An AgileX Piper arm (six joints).
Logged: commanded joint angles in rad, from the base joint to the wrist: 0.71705, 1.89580, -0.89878, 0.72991, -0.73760, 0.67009; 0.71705, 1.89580, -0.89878, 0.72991, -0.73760, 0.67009; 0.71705, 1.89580, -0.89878, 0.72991, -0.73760, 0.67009; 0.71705, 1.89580, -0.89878, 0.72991, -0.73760, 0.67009; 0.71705, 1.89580, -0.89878, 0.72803, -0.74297, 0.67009; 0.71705, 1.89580, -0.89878, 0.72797, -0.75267, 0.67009; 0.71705, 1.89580, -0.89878, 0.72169, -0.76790, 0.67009; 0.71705, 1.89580, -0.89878, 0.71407, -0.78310, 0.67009; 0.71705, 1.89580, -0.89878, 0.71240, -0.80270, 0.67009; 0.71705, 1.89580, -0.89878, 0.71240, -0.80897, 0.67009; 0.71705, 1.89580, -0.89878, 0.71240, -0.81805, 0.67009; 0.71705, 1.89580, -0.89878, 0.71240, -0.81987, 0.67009; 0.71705, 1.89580, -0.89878, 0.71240, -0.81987, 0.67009; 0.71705, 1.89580, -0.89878, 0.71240, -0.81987, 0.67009; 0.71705, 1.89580, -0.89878, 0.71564, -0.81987, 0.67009; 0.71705, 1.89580, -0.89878, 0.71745, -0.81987, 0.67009; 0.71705, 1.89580, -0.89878, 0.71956, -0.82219, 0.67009; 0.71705, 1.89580, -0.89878, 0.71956, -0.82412, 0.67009; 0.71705, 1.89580, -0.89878, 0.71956, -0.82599, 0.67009; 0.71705, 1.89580, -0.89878, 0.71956, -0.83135, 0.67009
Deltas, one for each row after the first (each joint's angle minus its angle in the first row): 0.00000, 0.00000, 0.00000, 0.00000, 0.00000, 0.00000; 0.00000, 0.00000, 0.00000, 0.00000, 0.00000, 0.00000; 0.00000, 0.00000, 0.00000, 0.00000, 0.00000, 0.00000; 0.00000, 0.00000, 0.00000, -0.00188, -0.00537, 0.00000; 0.00000, 0.00000, 0.00000, -0.00194, -0.01507, 0.00000; 0.00000, 0.00000, 0.00000, -0.00822, -0.03030, 0.00000; 0.00000, 0.00000, 0.00000, -0.01584, -0.04550, 0.00000; 0.00000, 0.00000, 0.00000, -0.01751, -0.06510, 0.00000; 0.00000, 0.00000, 0.00000, -0.01751, -0.07137, 0.00000; 0.00000, 0.00000, 0.00000, -0.01751, -0.08045, 0.00000; 0.00000, 0.00000, 0.00000, -0.01751, -0.08227, 0.00000; 0.00000, 0.00000, 0.00000, -0.01751, -0.08227, 0.00000; 0.00000, 0.00000, 0.00000, -0.01751, -0.08227, 0.00000; 0.00000, 0.00000, 0.00000, -0.01427, -0.08227, 0.00000; 0.00000, 0.00000, 0.00000, -0.01246, -0.08227, 0.00000; 0.00000, 0.00000, 0.00000, -0.01035, -0.08459, 0.00000; 0.00000, 0.00000, 0.00000, -0.01035, -0.08652, 0.00000; 0.00000, 0.00000, 0.00000, -0.01035, -0.08839, 0.00000; 0.00000, 0.00000, 0.00000, -0.01035, -0.09375, 0.00000
